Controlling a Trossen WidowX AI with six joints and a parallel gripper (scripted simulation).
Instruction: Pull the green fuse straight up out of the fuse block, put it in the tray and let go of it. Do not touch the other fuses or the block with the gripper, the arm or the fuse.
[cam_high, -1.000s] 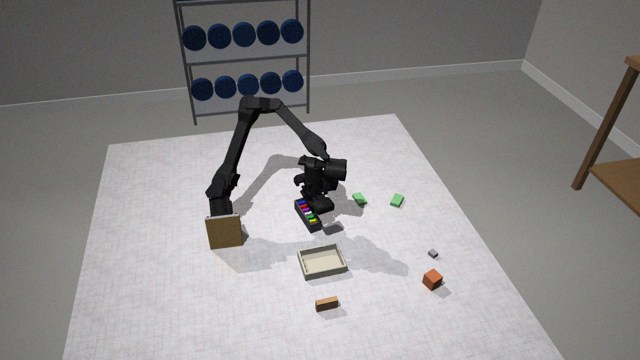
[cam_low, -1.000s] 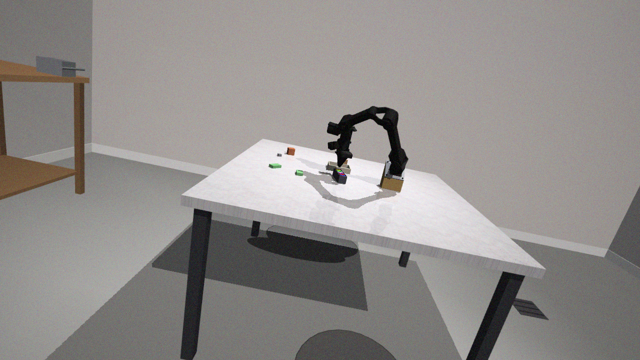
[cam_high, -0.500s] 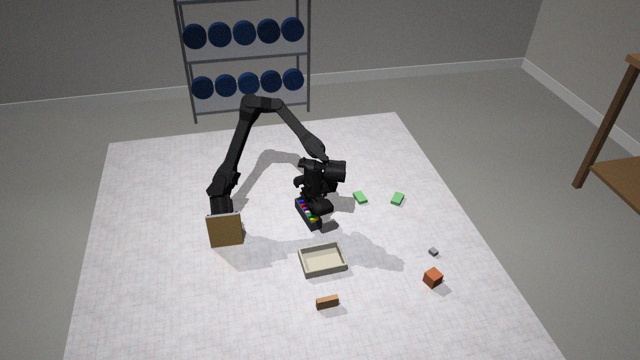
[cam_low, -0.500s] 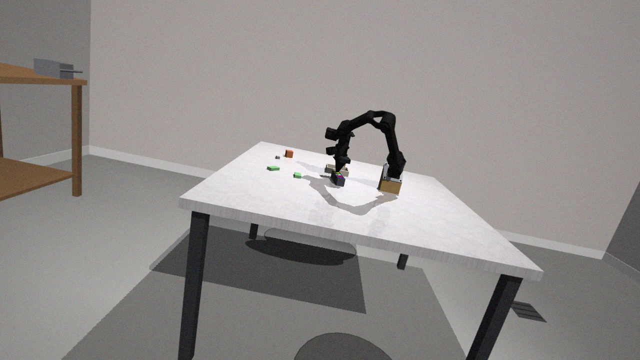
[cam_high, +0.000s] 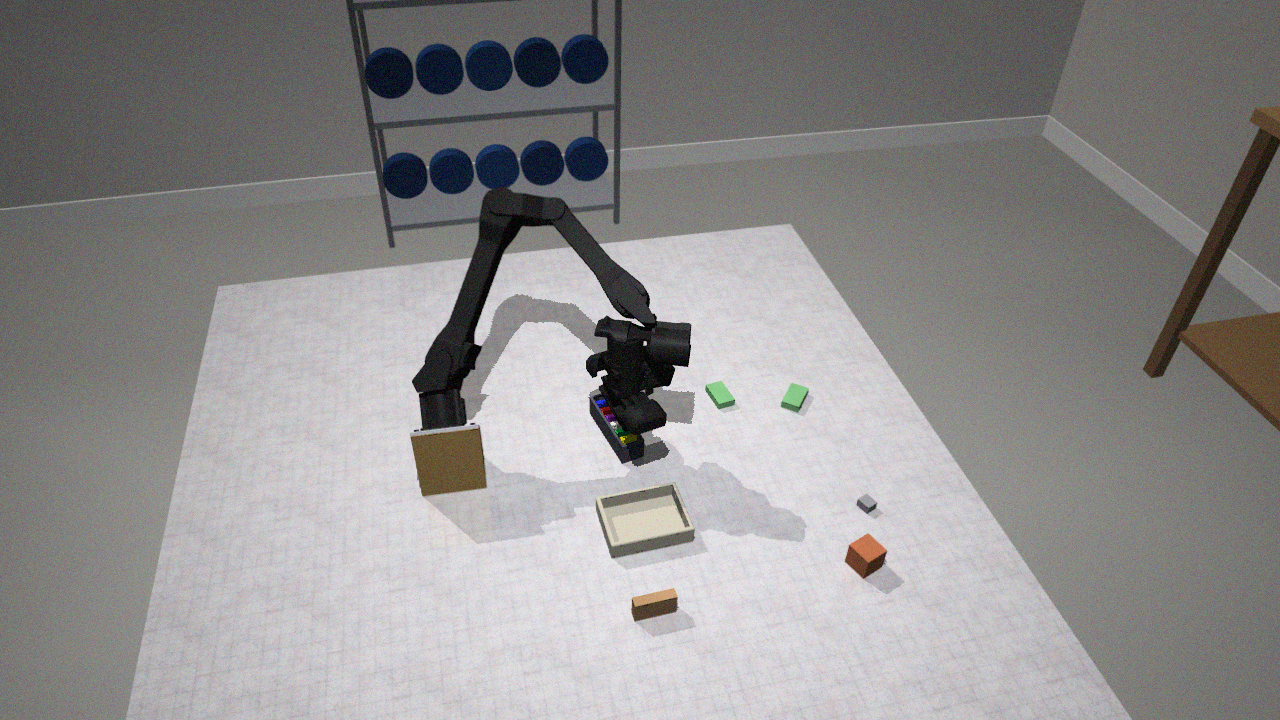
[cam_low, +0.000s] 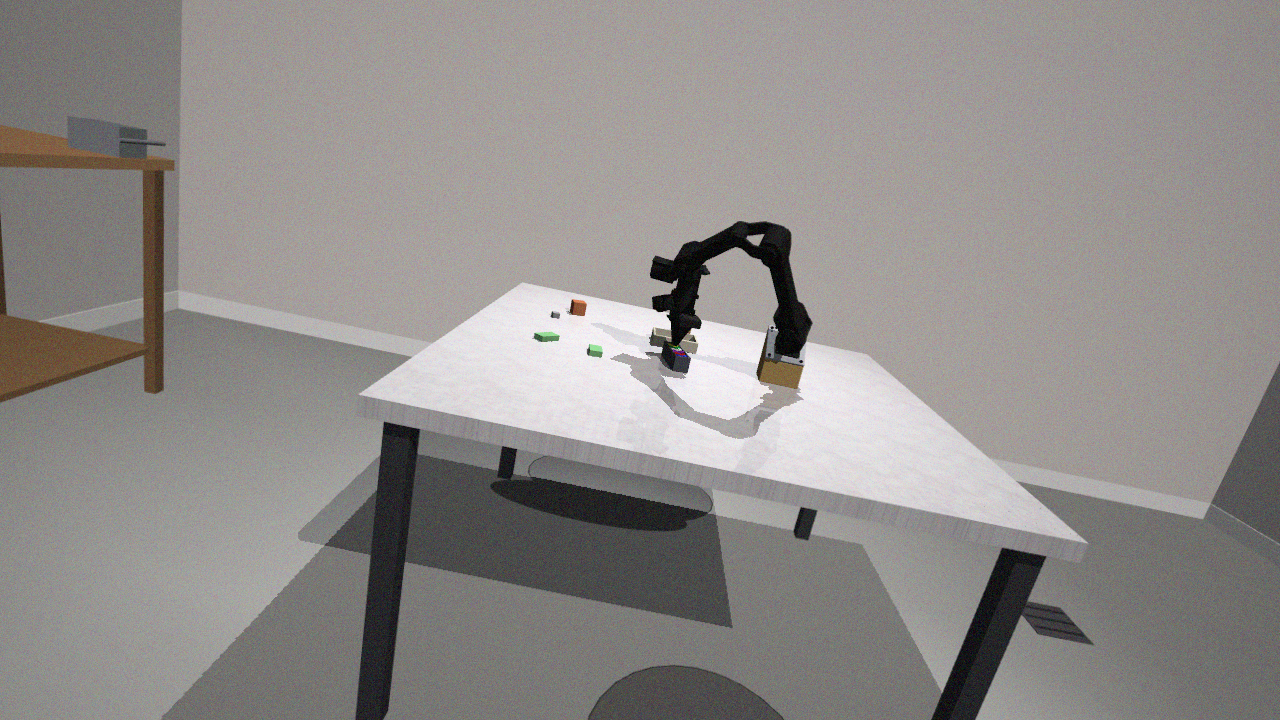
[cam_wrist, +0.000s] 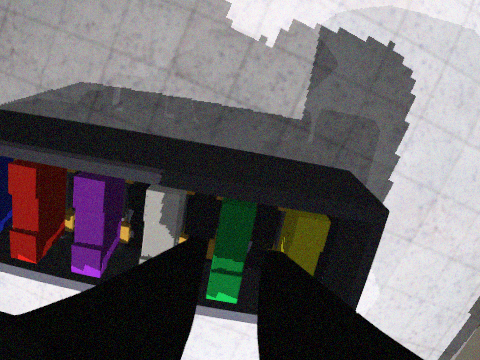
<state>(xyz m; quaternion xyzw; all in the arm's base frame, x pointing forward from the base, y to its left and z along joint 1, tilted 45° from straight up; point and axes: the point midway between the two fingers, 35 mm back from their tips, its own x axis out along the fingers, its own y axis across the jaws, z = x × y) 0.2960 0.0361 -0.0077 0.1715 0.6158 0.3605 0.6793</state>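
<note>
The green fuse is 20 mm below my gripper tip. Also, from my gripper tip: yellow fuse: 20 mm to the right, 20 mm below; then white fuse: 20 mm to the left, 20 mm below, 10 mm behind; then purple fuse: 40 mm to the left, 20 mm below, 10 mm behind.
</note>
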